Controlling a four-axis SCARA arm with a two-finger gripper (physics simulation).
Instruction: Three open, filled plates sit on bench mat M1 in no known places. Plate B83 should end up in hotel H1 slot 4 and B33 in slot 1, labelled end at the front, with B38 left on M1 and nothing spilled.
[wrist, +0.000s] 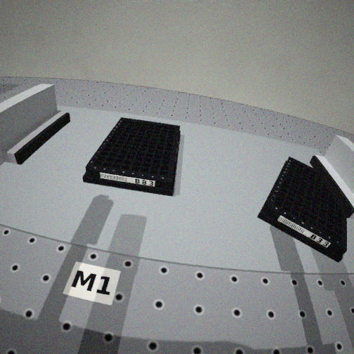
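Plate B83 (134, 151) is black and lies flat on the pale mat M1 (210, 220), a little left of the middle of the wrist view, its labelled end towards the camera. Plate B33 (307, 207) lies turned at an angle on the mat at the right. Its upper right part is hidden behind the right finger. The fill in the wells is too dark to make out. My gripper (196, 120) is open and empty, its fingers at the left and right edges of the view, apart from B83. Plate B38 and hotel H1 do not show.
A white M1 label (92, 283) is on the perforated grey bench (180, 325) in front of the mat. More perforated bench lies behind the mat, with a plain wall (175, 45) beyond. Long finger-like shadows fall across the mat's front edge.
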